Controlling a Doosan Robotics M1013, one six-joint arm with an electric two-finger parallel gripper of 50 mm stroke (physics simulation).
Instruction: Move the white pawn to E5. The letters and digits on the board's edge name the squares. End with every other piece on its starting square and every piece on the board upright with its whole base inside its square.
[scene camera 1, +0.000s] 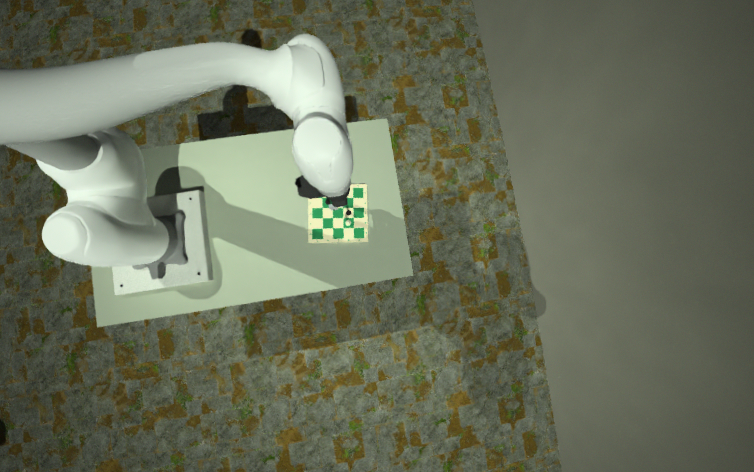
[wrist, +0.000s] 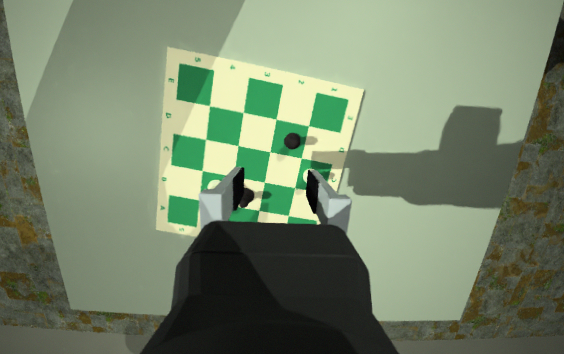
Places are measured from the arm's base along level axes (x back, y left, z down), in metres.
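Pixels of known places: gripper, fingertip midpoint: (wrist: 275, 181); arm's base at its link origin: (scene camera 1: 160, 240).
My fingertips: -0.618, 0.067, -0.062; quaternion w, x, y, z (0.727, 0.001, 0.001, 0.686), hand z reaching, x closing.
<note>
Ahead of a thing's pixels: the offset from my fingertips to its middle, as dx, dy, dz. "spot": to the spot under its first point. Level surfaces: height alone.
The green and cream board (scene camera 1: 309, 218) (wrist: 162, 193) lies on the table. In the wrist view, one white piece {-0.039, -0.069, +0.064} (wrist: 213, 184) stands on B4, partly behind the left finger, and another white piece {-0.012, +0.044, +0.069} (wrist: 306, 175) stands on C1, partly behind the right finger; which is the pawn I cannot tell. Square E5 {spot: +0.077, -0.096, +0.086} (scene camera 1: 317, 233) (wrist: 195, 84) is empty. A black piece {+0.028, +0.017, +0.069} (wrist: 292, 140) stands on D2; another black piece {-0.045, -0.032, +0.069} (scene camera 1: 348, 212) (wrist: 246, 198) stands on B3. My gripper (wrist: 275, 181) is open and empty above the board. The arm hides part of the board in the scene view.
The pale table {dz +0.091} (scene camera 1: 250, 250) (wrist: 425, 65) bears the board and the robot's base plate (scene camera 1: 194, 233). The B3 piece stands directly beside the B4 piece. A shadow of the arm and gripper falls across the table and the board's edge. Patterned floor surrounds the table.
</note>
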